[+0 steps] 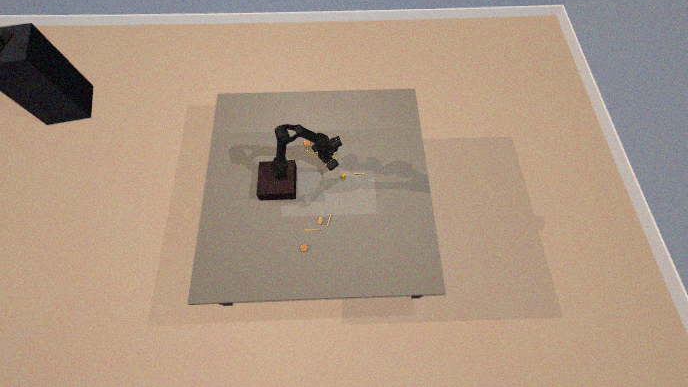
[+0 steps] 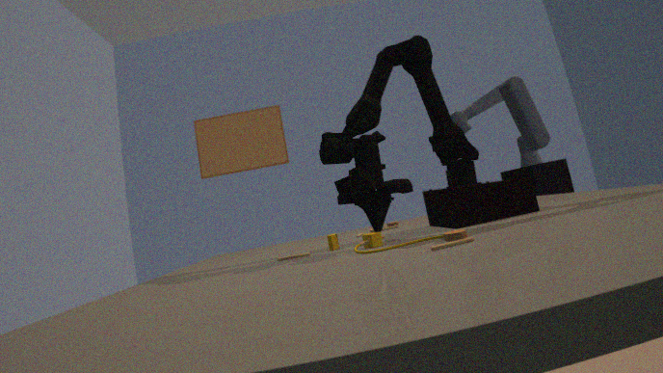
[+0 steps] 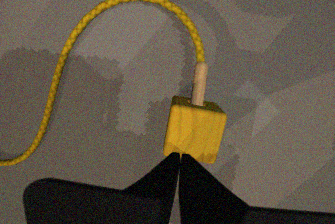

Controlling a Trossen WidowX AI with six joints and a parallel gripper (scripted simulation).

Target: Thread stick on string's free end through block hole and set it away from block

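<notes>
Right now my gripper tip is 30 mm short of the thin wooden stick, 10 mm to the right of it and 20 mm above it. Also, from my gripper tip: round wooden button (90 mm behind, 160 mm to the left, 20 mm below).
</notes>
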